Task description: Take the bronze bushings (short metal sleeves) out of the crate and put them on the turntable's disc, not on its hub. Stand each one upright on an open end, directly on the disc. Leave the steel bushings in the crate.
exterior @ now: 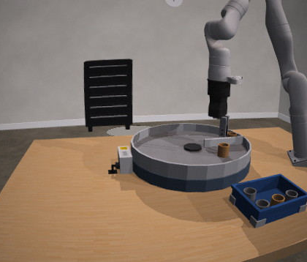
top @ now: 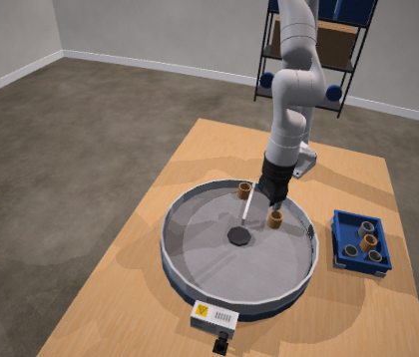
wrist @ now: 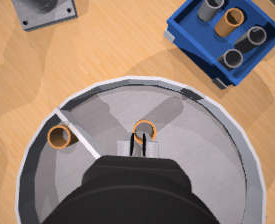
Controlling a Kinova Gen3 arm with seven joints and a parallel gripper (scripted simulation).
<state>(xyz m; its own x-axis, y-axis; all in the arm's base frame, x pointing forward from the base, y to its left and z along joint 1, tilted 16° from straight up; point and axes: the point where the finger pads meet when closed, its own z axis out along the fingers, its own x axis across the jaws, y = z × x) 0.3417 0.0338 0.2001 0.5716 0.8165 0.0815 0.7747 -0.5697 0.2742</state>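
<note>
Right now my hand is 8 cm past the blue crate, 26 cm to the right of it and 11 cm above it. From my hand the other things lie so: grey turntable disc 9 cm ahead, 6 cm to the right, 8 cm below.
</note>
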